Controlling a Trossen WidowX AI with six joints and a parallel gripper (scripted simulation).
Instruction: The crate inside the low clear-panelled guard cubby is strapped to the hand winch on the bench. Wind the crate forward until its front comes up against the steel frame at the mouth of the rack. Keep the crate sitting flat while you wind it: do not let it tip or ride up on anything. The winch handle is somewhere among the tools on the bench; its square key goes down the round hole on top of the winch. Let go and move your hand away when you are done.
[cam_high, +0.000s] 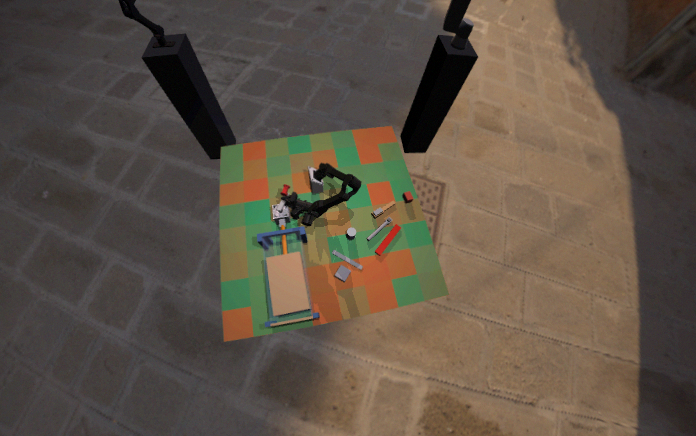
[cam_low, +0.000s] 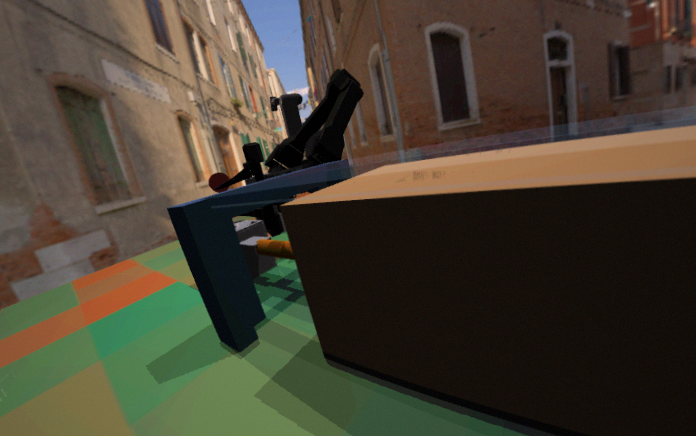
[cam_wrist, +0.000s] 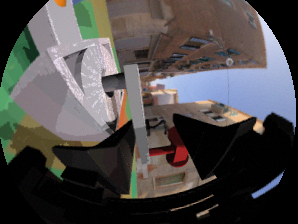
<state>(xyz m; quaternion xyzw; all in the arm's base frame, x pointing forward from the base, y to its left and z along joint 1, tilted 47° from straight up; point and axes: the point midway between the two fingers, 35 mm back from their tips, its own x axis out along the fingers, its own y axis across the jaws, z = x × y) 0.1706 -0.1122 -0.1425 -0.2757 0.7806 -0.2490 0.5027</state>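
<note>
Right now the grey winch handle is 1 cm to the left of my gripper tip, 1 cm below it and 1 cm behind it. Round my gripper tip: red knob (4 cm behind, 3 cm to the left, 2 cm above); then grey winch (10 cm below, 3 cm to the right, 3 cm ahead); then round puck (40 cm to the left, 20 cm ahead, 10 cm below).
</note>
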